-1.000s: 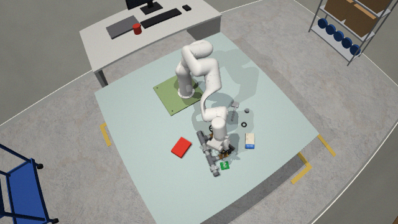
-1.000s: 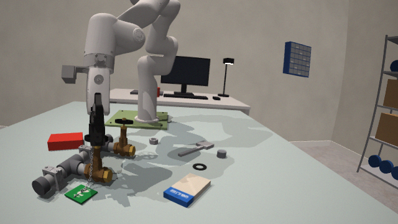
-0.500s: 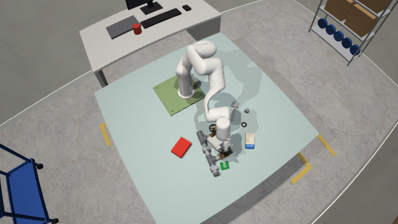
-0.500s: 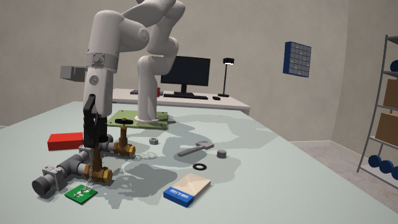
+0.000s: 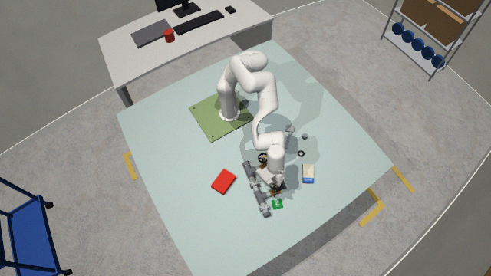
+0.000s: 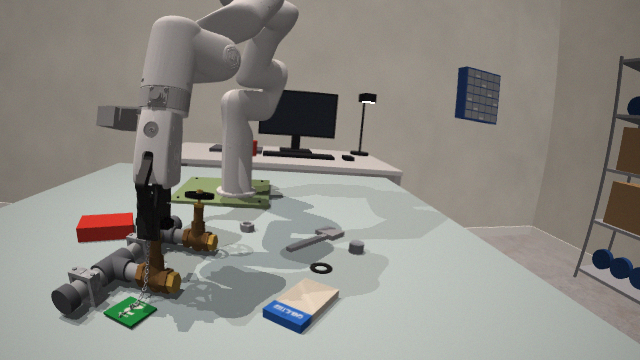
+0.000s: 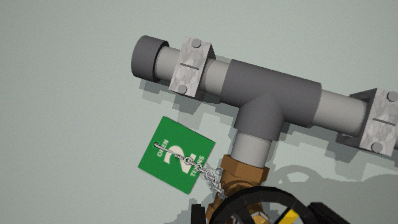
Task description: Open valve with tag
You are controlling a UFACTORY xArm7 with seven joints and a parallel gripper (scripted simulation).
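Right now the green tag is 80 mm ahead of my hand, 20 mm to the right of it and 110 mm below it. The rest, counted from my hand: box: 10 mm ahead, 220 mm to the left, 100 mm below; then nut: 280 mm behind, 100 mm to the left, 100 mm below; then red block: 170 mm behind, 200 mm to the right, 90 mm below.
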